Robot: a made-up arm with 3 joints. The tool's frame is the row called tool.
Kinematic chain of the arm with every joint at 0, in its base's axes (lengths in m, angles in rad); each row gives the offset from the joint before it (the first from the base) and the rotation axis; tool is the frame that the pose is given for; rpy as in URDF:
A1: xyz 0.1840 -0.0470 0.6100 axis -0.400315 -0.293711 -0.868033
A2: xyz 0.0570 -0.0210 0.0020 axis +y
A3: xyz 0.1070 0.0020 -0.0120 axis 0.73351 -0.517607 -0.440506
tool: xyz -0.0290 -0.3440 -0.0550 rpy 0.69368 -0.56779 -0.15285
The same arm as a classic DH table. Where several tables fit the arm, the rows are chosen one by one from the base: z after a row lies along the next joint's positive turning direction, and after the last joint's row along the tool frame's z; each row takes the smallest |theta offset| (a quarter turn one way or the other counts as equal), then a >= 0, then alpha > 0; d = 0 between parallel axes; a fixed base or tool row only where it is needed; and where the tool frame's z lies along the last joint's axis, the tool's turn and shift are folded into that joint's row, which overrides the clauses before.
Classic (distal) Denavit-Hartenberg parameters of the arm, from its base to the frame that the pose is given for. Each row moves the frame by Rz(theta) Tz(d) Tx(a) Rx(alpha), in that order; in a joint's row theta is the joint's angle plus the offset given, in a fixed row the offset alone. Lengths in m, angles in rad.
base (fixed): d 0.3992, theta0 -0.9378, a 0.1467, alpha 2.622
A1: d -0.2697, theta0 -1.0037, a 0.0509, alpha 1.8689
A2: d 0.0323, theta0 -1.4621, a 0.0448, alpha -2.1148
A3: d 0.3956, theta0 -0.3223, a -0.1515, alpha -1.9415
tool (fixed): d 0.2766, theta0 -0.4925, a 0, alpha 0

